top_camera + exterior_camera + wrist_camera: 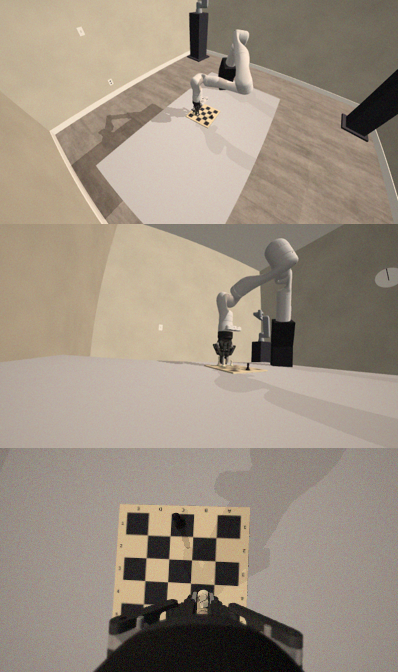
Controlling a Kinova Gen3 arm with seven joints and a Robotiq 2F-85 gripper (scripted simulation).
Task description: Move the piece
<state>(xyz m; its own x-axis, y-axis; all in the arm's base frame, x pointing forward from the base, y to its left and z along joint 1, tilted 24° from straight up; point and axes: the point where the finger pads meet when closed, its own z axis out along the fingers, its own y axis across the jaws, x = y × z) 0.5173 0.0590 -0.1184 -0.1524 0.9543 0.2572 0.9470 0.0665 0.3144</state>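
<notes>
The white chess piece is 20 mm below my hand. From my hand the other things lie so: chessboard: 40 mm behind, 30 mm to the left, 30 mm below; black chess piece: 110 mm to the left, 60 mm behind, 20 mm below.
</notes>
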